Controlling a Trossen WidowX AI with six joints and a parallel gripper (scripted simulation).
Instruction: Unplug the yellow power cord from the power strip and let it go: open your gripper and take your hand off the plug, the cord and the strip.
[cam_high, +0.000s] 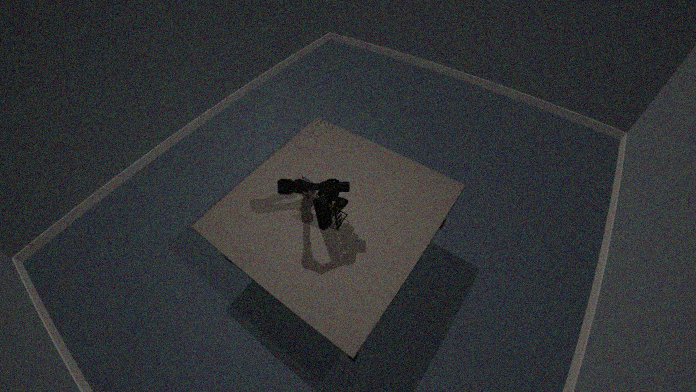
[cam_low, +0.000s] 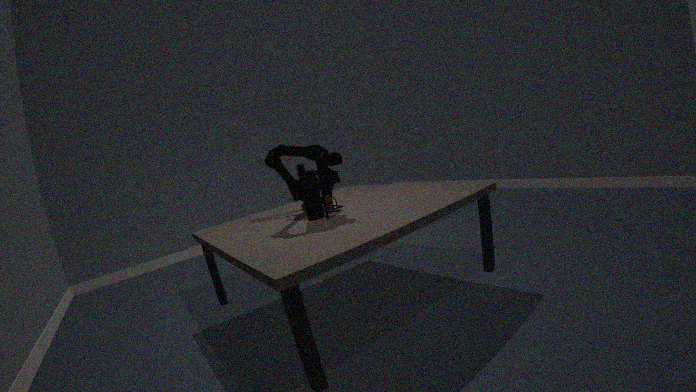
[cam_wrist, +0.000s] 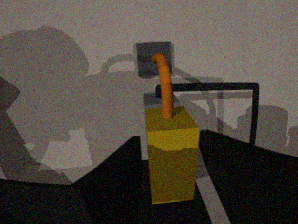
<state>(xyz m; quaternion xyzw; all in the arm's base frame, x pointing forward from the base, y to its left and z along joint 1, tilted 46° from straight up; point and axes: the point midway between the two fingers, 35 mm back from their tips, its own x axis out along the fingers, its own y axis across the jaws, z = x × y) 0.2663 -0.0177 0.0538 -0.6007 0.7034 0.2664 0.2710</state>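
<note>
Now: gripper tip 30 mm to the left of the yellow plug.
</note>
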